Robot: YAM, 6 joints.
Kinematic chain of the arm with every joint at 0, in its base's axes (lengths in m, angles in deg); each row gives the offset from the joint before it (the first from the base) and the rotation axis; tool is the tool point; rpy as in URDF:
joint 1: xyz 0 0 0.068 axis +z
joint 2: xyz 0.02 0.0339 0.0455 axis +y
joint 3: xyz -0.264 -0.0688 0 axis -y
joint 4: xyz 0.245 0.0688 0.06 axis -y
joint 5: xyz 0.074 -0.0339 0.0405 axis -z
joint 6: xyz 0.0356 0 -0.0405 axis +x
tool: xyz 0 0 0 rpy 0 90 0
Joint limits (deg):
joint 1: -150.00..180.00
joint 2: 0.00..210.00
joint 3: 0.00..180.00
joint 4: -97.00..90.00
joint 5: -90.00..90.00
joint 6: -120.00..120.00
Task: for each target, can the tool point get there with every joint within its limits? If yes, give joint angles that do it. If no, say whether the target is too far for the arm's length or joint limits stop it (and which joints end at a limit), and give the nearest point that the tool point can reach.
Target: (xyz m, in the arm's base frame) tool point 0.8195 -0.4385 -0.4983
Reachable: no: too far | nearest point 0.4800 -0.2568 -0.2269 | short by 0.471 m
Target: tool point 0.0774 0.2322 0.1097
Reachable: yes | joints 66.49 89.44 31.22 -4.82 -37.45 -67.05
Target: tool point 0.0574 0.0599 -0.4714
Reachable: no: joint limits stop it (at a limit: joint 2) | nearest point 0.0860 0.0898 -0.3583 | short by 0.120 m
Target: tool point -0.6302 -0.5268 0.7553
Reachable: no: too far | nearest point -0.3901 -0.3261 0.5047 | short by 0.401 m
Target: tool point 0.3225 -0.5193 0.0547
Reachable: yes | joints -59.65 165.45 131.25 13.70 -26.51 14.28
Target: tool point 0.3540 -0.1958 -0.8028
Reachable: no: too far | nearest point 0.2793 -0.1545 -0.3734 | short by 0.438 m
